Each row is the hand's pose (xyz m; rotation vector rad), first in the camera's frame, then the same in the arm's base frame.
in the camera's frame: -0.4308 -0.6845 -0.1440 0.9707 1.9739 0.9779
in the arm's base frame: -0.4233 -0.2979 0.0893 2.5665 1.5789 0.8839
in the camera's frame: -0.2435 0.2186 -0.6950 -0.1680 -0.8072 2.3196
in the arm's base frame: 0.1508 0.5866 -0.1164 0.6493 -0.8451 1.1671
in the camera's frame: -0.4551 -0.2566 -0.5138 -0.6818 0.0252 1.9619
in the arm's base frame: -0.2491 0.2375 0.0306 0.5460 0.0855 1.2872
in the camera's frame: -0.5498 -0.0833 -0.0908 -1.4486 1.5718 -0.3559
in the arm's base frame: 0.0101 0.0405 0.3652 -0.4425 2.5269 0.4248
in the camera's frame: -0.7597 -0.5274 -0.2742 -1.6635 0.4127 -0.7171
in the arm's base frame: -0.5108 -0.0120 0.3352 -1.0530 1.6940 -0.2766
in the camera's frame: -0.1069 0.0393 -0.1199 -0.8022 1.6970 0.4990
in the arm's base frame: 0.3067 0.0036 0.0150 0.5954 2.1724 0.8802
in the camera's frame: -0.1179 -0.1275 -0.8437 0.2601 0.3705 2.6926
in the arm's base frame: -0.1186 0.4656 -0.3819 1.3989 -0.3875 1.7898
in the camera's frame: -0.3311 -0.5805 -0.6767 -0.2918 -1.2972 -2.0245
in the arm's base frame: -0.5076 0.1405 -0.2351 -1.2181 0.0573 -2.3437
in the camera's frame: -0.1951 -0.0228 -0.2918 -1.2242 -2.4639 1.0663
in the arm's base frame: 0.1471 0.1254 -0.0141 -1.0020 -1.3729 0.3408
